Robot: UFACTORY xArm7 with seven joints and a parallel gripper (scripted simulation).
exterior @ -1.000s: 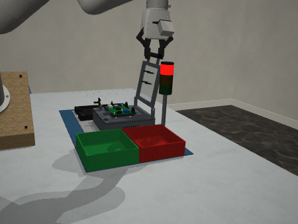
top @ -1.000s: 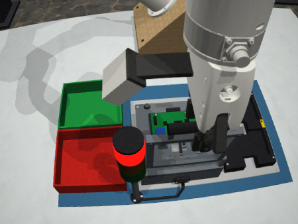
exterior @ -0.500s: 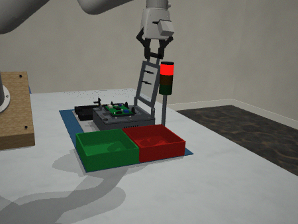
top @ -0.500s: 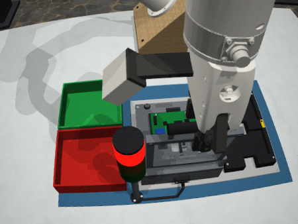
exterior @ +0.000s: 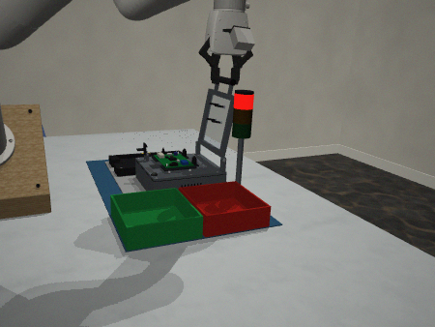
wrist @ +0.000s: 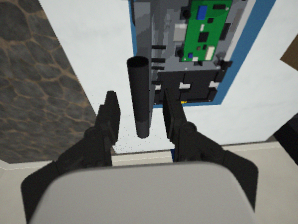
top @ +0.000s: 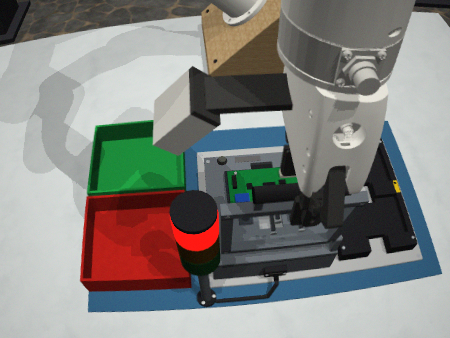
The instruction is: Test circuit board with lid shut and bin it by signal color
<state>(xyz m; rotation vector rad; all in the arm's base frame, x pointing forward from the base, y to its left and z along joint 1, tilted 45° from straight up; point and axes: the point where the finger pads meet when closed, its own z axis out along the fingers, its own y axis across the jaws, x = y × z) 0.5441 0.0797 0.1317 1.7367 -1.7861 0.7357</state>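
My hand is 21 cm above the green circuit board, 13 cm past it and 1 cm to the right of it. The rest, counted from my hand: tester plate: 21 cm below, 13 cm behind, 1 cm to the left; then tester lid: 10 cm below, 2 cm behind; then latch hook: 19 cm below, 19 cm behind, 6 cm to the left.
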